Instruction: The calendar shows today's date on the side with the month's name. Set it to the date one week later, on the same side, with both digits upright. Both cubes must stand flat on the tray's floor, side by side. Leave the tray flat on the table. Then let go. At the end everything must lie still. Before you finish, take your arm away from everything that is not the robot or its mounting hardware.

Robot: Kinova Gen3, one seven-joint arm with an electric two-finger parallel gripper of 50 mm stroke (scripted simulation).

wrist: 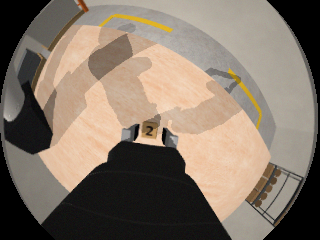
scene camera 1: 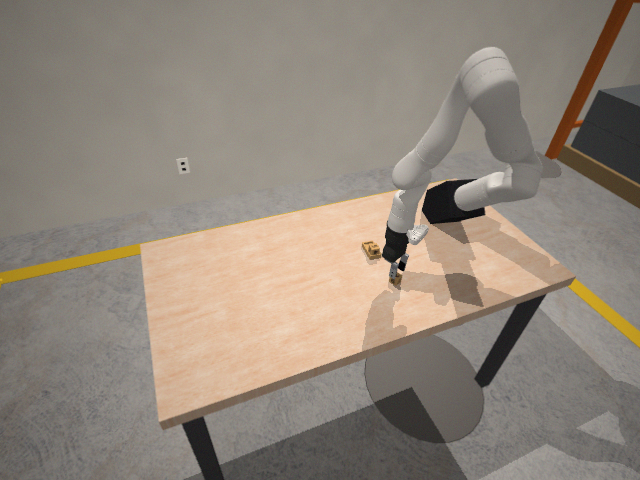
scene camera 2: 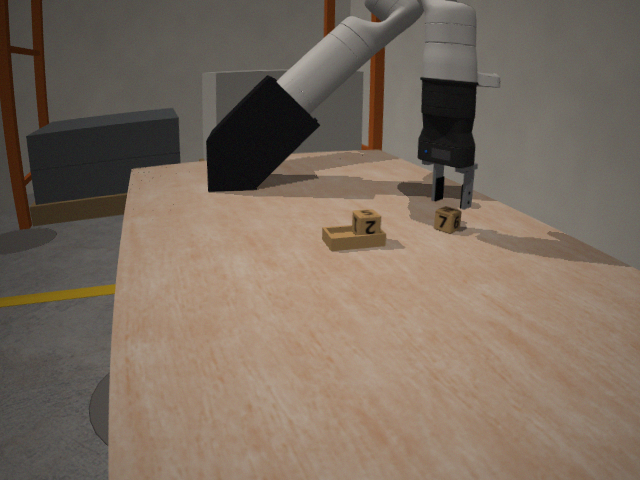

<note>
In view: my gripper (scene camera 2: 451,203) and a wooden tray (scene camera 2: 337,238).
My gripper is seen too in the wrist view (wrist: 150,131) and in scene camera 1 (scene camera 1: 396,273).
</note>
